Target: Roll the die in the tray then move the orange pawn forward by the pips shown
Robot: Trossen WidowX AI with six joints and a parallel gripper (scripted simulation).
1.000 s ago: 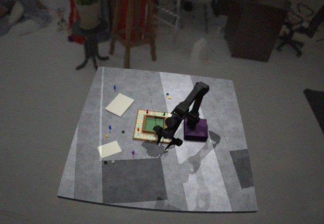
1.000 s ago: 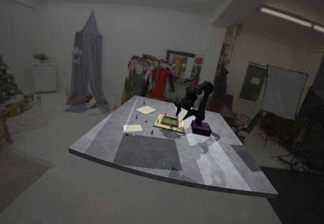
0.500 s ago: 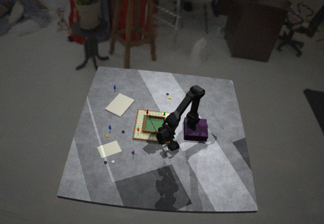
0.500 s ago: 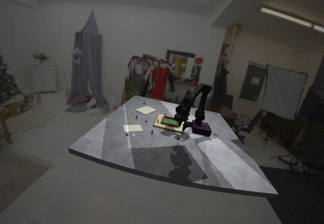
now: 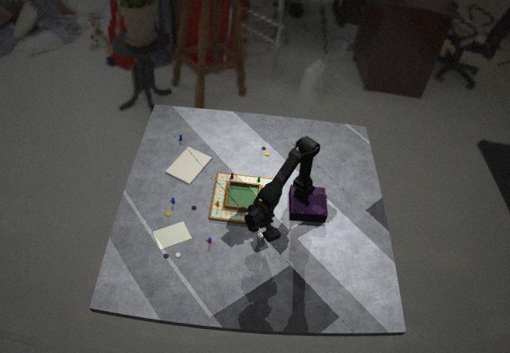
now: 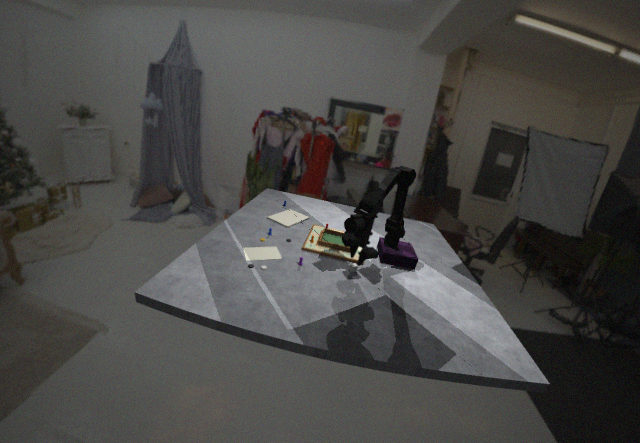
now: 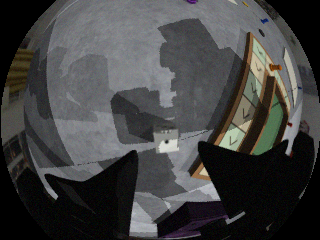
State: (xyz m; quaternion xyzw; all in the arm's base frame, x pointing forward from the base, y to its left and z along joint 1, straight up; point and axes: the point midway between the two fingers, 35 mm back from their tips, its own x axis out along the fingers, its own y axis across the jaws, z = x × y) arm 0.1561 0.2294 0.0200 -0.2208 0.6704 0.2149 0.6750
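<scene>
Right now the white die is 30 mm below my gripper tip. Also, from my gripper tip: yellow pawn (280 mm to the right, 20 mm below, 10 mm ahead); green tray (200 mm to the right, 110 mm ahead, 40 mm below); orange pawn (220 mm ahead, 130 mm to the right, 20 mm below).
</scene>
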